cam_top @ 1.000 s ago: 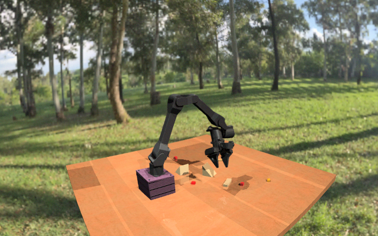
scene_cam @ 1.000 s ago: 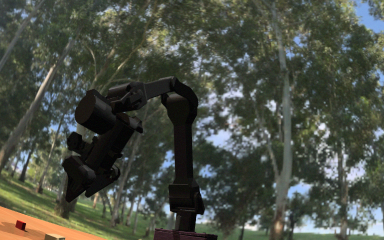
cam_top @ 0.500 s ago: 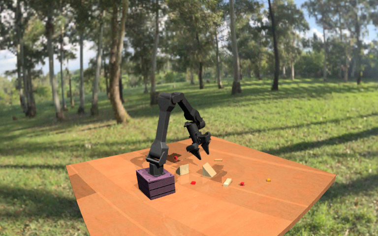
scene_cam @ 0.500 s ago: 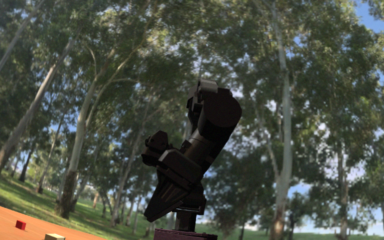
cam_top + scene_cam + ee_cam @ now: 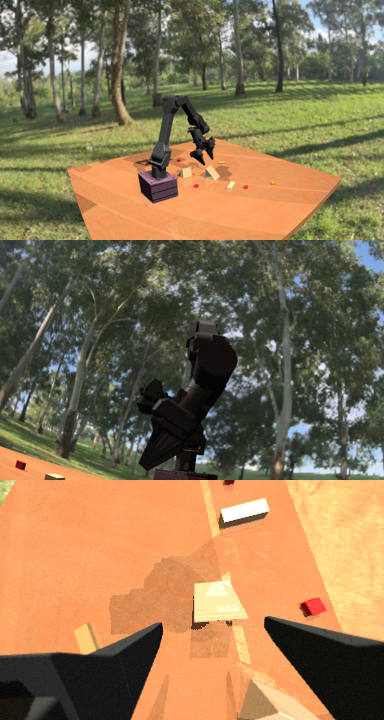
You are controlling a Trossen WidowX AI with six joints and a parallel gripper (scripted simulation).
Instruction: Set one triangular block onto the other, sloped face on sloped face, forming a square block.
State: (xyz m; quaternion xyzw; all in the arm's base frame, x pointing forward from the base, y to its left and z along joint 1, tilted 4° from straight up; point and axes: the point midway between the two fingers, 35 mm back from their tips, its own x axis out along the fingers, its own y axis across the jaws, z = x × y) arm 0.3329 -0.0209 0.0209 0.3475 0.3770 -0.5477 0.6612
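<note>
The triangular block is 1 cm behind my gripper tip, 2 cm to the right of it and 7 cm below it. Round my gripper tip: cream bar 5 cm behind, 19 cm to the right, 8 cm below; flat dark piece 20 cm ahead, 5 cm to the left, 8 cm below; orange cube 10 cm ahead, 38 cm to the right, 8 cm below.
</note>
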